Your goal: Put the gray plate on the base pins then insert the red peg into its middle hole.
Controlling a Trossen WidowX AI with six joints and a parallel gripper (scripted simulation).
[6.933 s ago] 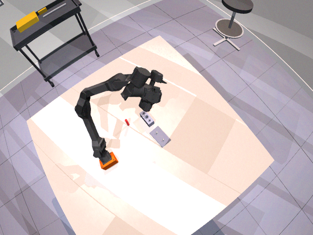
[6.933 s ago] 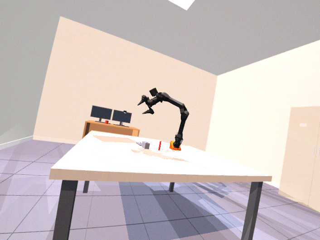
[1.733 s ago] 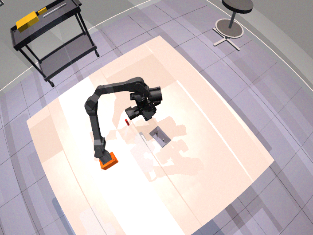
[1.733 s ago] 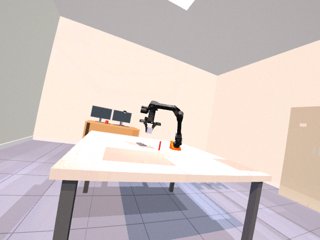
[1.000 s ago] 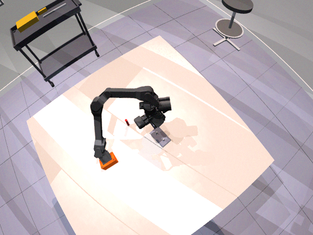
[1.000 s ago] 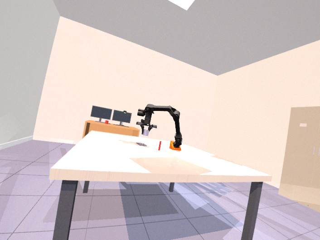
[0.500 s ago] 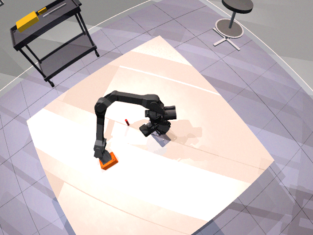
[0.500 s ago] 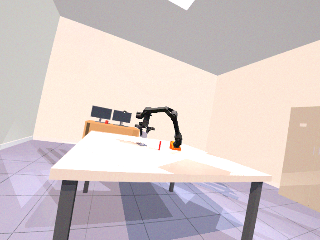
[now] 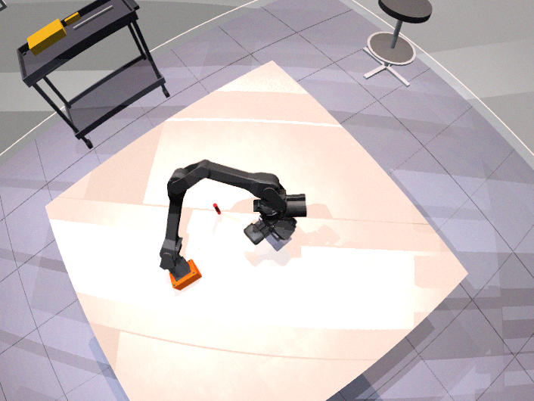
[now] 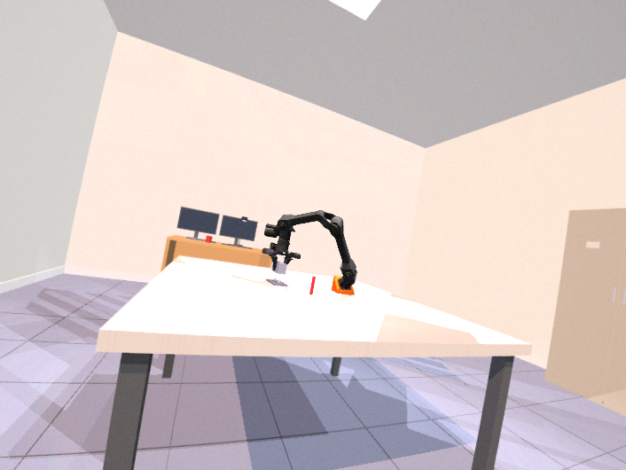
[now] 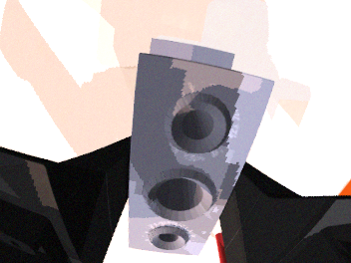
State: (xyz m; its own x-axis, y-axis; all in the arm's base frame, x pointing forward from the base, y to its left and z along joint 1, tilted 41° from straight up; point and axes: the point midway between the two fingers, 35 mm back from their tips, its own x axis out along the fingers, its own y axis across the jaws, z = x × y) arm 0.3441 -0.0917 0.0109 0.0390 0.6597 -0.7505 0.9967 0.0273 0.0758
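The flat base is 5 cm below my gripper tip. Round my gripper tip: red peg (11 cm behind, 18 cm to the left, 2 cm below); then gray plate (3 cm above).
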